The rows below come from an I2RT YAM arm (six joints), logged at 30 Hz.
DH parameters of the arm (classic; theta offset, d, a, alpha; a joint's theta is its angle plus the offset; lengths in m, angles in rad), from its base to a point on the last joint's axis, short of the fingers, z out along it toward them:
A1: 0 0.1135 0.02 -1.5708
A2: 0 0 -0.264 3.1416
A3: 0.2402 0 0.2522 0
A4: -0.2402 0 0.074 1.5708
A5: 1.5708 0 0 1.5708
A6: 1.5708 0.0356 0 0
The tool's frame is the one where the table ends.
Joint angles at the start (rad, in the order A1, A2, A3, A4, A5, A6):
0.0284 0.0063 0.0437 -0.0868 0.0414 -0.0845
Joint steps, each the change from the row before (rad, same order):
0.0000 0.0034 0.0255 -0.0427 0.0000 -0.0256
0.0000 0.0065 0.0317 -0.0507 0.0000 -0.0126
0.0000 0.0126 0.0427 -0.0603 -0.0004 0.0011
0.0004 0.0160 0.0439 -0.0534 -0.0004 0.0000
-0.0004 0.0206 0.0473 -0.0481 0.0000 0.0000
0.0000 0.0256 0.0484 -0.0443 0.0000 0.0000
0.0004 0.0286 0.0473 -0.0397 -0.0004 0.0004
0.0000 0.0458 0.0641 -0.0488 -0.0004 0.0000
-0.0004 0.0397 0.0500 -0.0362 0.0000 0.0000
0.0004 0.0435 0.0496 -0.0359 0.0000 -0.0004
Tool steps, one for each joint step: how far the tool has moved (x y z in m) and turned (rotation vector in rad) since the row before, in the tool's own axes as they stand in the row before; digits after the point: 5 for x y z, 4 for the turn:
-0.00388 -0.00041 -0.00191 -0.0020 0.0205 -0.0265
-0.00478 -0.00063 -0.00250 -0.0030 0.0253 -0.0137
-0.00682 -0.00097 -0.00349 -0.0041 0.0299 -0.0001
-0.00754 -0.00102 -0.00375 -0.0039 0.0252 -0.0011
-0.00873 -0.00127 -0.00405 -0.0022 0.0213 -0.0008
-0.00905 -0.00126 -0.00388 -0.0026 0.0213 -0.0009
-0.00894 -0.00118 -0.00349 -0.0033 0.0207 -0.0005
-0.01221 -0.00163 -0.00381 -0.0041 0.0302 -0.0012
-0.00949 -0.00129 -0.00238 -0.0027 0.0257 -0.0009
-0.00926 -0.00116 -0.00161 -0.0040 0.0295 -0.0017

